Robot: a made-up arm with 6 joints.
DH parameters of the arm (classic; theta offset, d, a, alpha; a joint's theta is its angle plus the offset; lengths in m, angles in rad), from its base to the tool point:
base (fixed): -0.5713 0 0.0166 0
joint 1: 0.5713 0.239 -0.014 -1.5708
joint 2: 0.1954 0 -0.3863 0
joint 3: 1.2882 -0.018 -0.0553 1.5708
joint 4: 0 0.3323 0.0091 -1.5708
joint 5: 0 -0.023 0.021 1.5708
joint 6: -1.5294 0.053 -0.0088 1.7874
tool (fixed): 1.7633 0.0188 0 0
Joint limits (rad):
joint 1: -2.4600..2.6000
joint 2: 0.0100..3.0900
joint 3: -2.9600..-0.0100
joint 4: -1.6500..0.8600
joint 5: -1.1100..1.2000
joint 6: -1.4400..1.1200
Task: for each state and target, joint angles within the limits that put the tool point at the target. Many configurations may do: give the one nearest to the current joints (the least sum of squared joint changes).
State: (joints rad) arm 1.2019 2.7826 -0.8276 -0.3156 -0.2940 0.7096
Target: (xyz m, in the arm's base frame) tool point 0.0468 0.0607 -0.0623
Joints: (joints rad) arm 1.5397 3.0900 -0.3439 -0.7581 -0.3959 0.5503
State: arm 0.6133 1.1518 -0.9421 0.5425 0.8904 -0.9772
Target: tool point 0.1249 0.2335 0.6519
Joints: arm 1.0870 1.1957 -1.1804 0.6514 0.8685 -0.9811
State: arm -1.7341 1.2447 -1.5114 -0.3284 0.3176 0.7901
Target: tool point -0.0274 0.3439 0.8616
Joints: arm -1.6118 0.4853 -1.9505 -0.3777 0.2800 0.8011
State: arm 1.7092 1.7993 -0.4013 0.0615 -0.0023 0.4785
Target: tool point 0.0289 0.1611 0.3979
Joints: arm 1.7251 0.9803 -0.2449 0.0934 0.0527 0.4624
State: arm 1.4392 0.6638 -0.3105 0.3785 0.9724 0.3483
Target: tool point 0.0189 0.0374 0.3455
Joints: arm 1.6182 0.7158 -0.0353 0.5807 1.0210 0.2886
